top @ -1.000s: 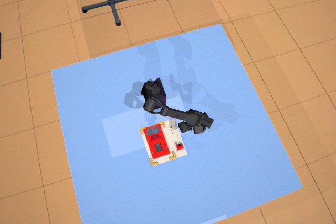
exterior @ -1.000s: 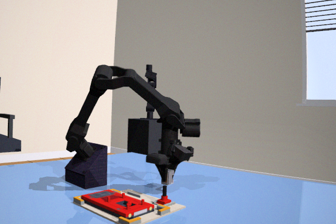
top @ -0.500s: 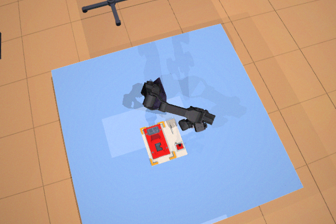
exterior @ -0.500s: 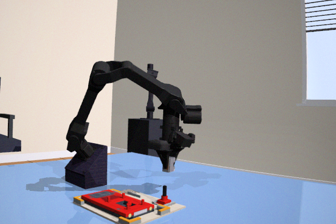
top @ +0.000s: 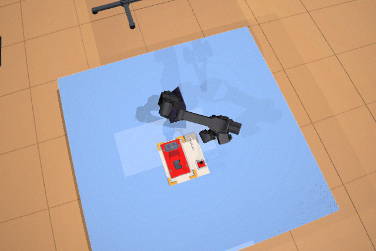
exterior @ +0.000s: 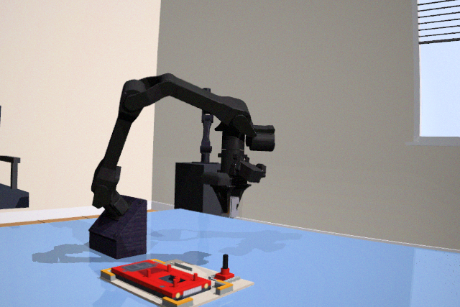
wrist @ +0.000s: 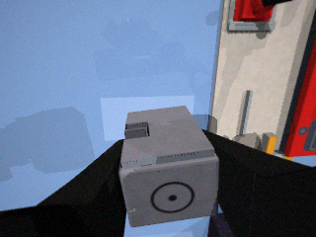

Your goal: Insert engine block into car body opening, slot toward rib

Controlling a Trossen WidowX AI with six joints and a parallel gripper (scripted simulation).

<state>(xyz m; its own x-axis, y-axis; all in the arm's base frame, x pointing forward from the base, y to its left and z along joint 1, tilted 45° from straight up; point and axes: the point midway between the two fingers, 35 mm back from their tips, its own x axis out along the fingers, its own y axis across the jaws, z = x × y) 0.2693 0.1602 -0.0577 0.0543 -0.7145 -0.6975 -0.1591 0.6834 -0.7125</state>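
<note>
My gripper tip is 10 mm to the right of the grey engine block and 10 mm below it. The rest, counted from my gripper tip: dark peg (90 mm ahead, 100 mm to the right, 100 mm below).
</note>
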